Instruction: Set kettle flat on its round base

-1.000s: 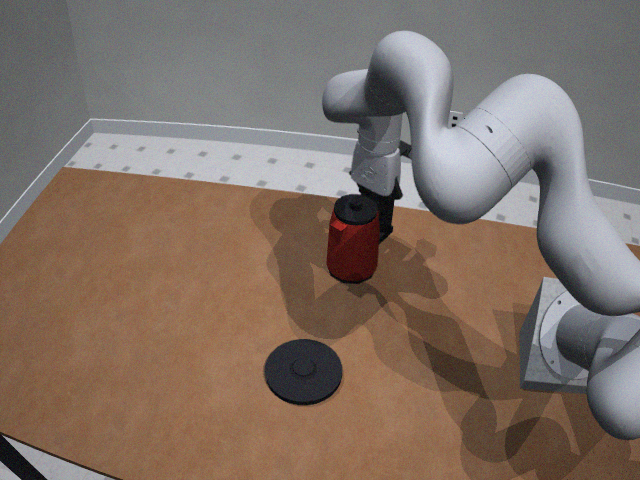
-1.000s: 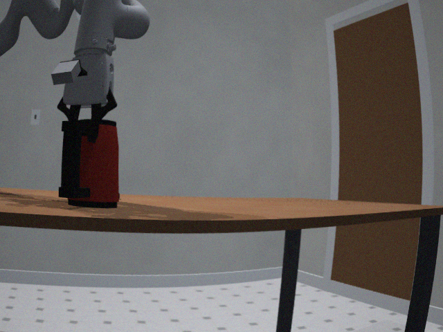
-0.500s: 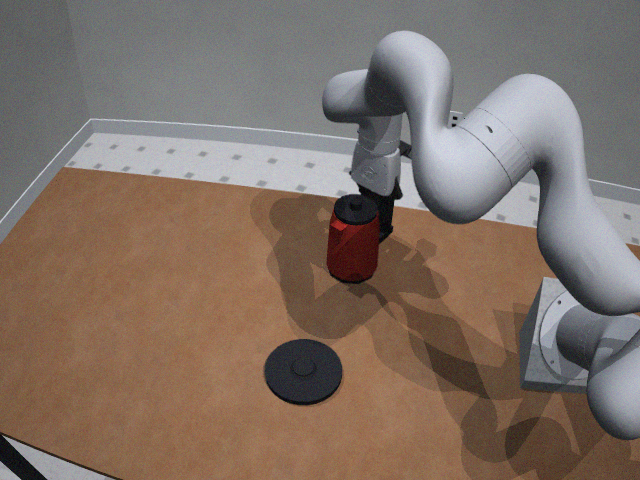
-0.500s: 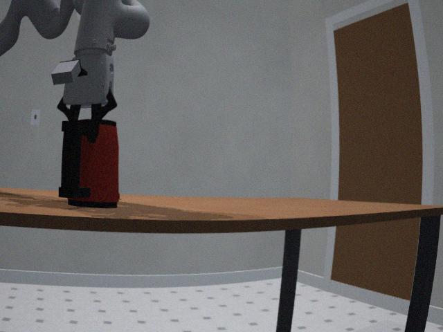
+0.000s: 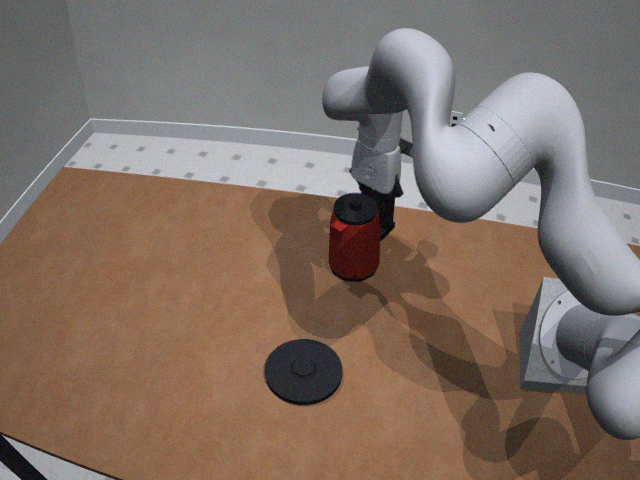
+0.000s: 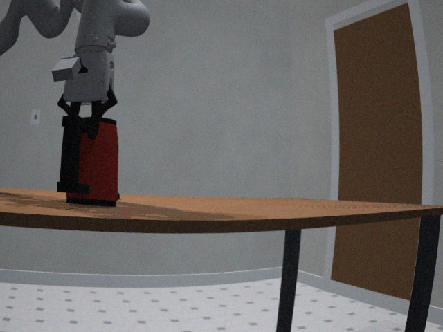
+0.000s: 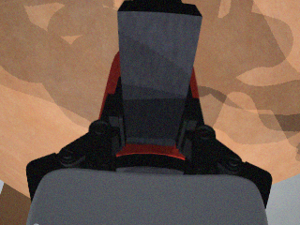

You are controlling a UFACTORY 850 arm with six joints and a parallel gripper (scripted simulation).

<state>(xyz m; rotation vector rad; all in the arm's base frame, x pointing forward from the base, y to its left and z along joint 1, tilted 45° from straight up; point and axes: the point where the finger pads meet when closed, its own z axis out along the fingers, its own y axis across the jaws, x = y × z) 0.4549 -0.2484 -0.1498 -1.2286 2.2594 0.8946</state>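
My hand is 50 mm above the red kettle, 30 mm to the right of it and 20 mm short of it. The rest, counted from my hand: black round base: 360 mm to the left, 140 mm below, 90 mm ahead.
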